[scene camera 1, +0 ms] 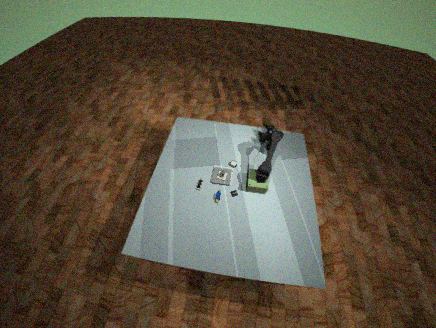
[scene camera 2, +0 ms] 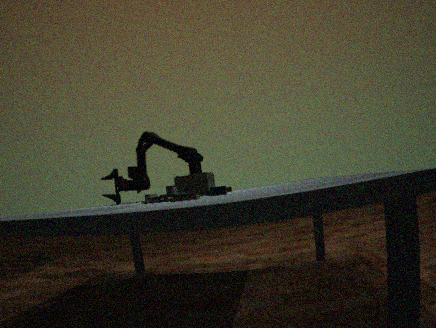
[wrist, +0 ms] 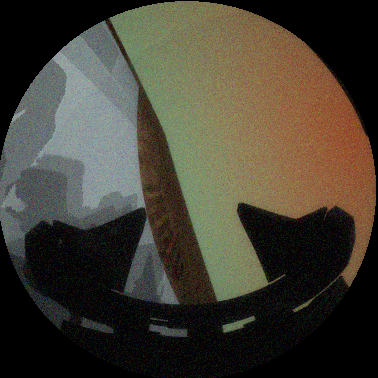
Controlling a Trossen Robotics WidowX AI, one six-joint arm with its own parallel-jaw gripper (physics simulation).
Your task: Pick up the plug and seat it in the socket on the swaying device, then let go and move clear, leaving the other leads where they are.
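The device, a grey square plate point(scene camera 1: 214, 179) with a pale raised part point(scene camera 1: 221, 175) at its centre, lies left of the arm's base in scene view 1. Around it are a blue and yellow piece point(scene camera 1: 217, 196), a dark piece point(scene camera 1: 234, 193), a black piece with a pale end point(scene camera 1: 199, 184) and a white piece point(scene camera 1: 233, 164). They are too small to tell which is the plug. My gripper point(scene camera 1: 258, 134) point(scene camera 2: 103, 187) point(wrist: 192, 210) is open and empty, above the table's far part, well away from the device and the pieces. The socket's opening is too small to make out.
The arm stands on a green box point(scene camera 1: 257, 189), right of the device. The pale table point(scene camera 1: 200, 235) has striped shading and the arm's shadow on it. The table's edge and the brown floor point(wrist: 162, 200) show beyond the fingers in the wrist view.
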